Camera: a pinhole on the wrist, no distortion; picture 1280 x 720 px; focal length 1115.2 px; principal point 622.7 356.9 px. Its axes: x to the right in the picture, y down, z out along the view. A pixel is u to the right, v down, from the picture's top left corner.
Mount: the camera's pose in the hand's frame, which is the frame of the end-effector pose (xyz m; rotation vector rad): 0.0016 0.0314 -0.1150 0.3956 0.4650 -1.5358
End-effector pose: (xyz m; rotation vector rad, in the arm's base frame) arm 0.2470 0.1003 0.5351 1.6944 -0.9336 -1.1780
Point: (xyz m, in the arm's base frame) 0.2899 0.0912 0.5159
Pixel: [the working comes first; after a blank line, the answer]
In the camera's frame: 0.0010 0.0210 0.0953

633.8 602.2
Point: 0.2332 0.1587 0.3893
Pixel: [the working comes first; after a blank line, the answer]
In the camera's frame: 0.0841 -0.0185 0.2191

1051.0 262.5
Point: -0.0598 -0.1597 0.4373
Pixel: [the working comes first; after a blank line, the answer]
In the camera's frame: -0.2601 0.1583 0.4184

outside the picture
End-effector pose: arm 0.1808 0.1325 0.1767 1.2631 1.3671 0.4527
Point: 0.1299 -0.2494 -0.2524
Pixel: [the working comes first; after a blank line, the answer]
In the camera's frame: 0.2951 -0.1574 0.5640

1206.1 45.7
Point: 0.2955 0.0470 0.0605
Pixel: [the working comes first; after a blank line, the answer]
In the camera's frame: -0.0503 -0.0055 0.2978

434.4 336.2
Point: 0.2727 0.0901 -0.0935
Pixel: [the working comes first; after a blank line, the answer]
In the camera's frame: 0.0524 0.0962 0.3699

780.6 647.1
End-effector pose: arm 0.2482 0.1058 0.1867 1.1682 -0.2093 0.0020
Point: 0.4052 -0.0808 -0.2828
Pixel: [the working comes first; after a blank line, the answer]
In the camera's frame: 0.4242 0.0891 0.3624

outside the picture
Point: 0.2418 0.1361 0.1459
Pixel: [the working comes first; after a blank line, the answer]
In the camera's frame: 0.0100 -0.0213 0.0908

746.0 95.7
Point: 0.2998 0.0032 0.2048
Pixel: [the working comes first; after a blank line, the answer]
In the camera's frame: -0.0571 0.0535 0.2108

320.7 639.9
